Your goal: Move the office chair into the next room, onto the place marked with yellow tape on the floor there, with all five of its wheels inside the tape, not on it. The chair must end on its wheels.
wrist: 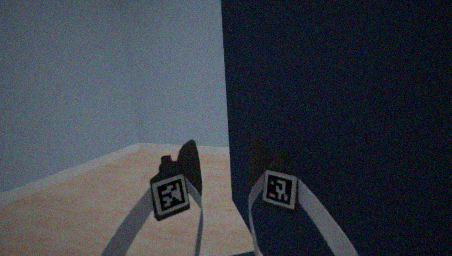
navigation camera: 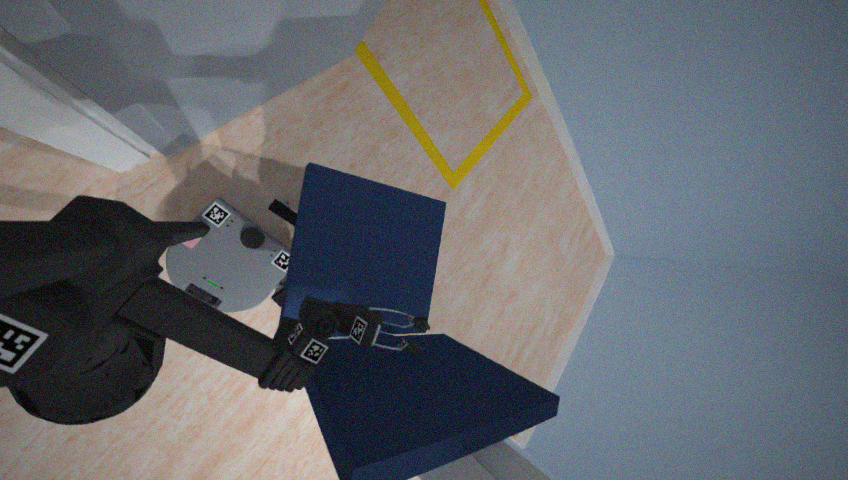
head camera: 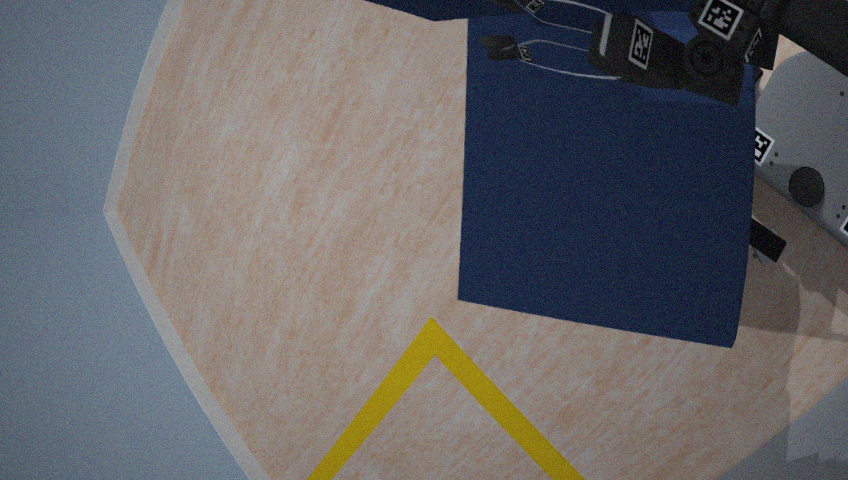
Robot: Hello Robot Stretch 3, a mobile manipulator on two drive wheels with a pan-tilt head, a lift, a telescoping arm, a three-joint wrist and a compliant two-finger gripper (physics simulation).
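Where they show: gripper, fingertip midpoint: [wrist: 224,156] [navigation camera: 425,337] [head camera: 486,20]; robot's base at its link origin: [navigation camera: 252,236] [head camera: 804,185].
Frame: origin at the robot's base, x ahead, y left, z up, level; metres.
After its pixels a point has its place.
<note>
The office chair's dark blue seat [head camera: 606,196] {x 0.204, y -0.260, z 0.470 m} [navigation camera: 368,249] {x 0.179, y -0.253, z 0.470 m} appears level, and its backrest [navigation camera: 428,398] {x -0.031, y -0.349, z 0.886 m} [wrist: 350,90] {x -0.022, y -0.365, z 0.773 m} rises beside my gripper. The yellow tape [head camera: 380,404] {x 1.226, y -0.624, z 0.001 m} [navigation camera: 407,113] {x 0.950, y -0.141, z 0.000 m} lies on the floor. Its nearest corner is just beyond a corner of the seat in the head view, and the seat appears outside the outline. A short black bar [head camera: 767,239] {x 0.138, y -0.011, z 0.107 m} [navigation camera: 282,211] {x 0.143, y -0.017, z 0.107 m} sticks out from under the seat; the wheels are hidden. My gripper [head camera: 505,22] {x 0.056, y -0.411, z 0.723 m} [navigation camera: 416,335] {x 0.056, y -0.411, z 0.723 m} [wrist: 224,156] {x 0.056, y -0.411, z 0.723 m} is open at the backrest's side edge, with that edge showing between the fingers in the wrist view.
My grey base [head camera: 803,130] {x -0.082, y -0.061, z 0.160 m} [navigation camera: 238,267] {x -0.104, y -0.028, z 0.160 m} is close beside the seat. A blue-grey wall [head camera: 47,237] {x 1.906, y -2.519, z 0.506 m} [navigation camera: 714,237] {x 1.922, y -2.351, z 0.903 m} with a pale skirting bends around the far side of the floor. A white panel [navigation camera: 59,107] {x 0.003, y 0.413, z 0.510 m} stands at the left in the navigation view.
</note>
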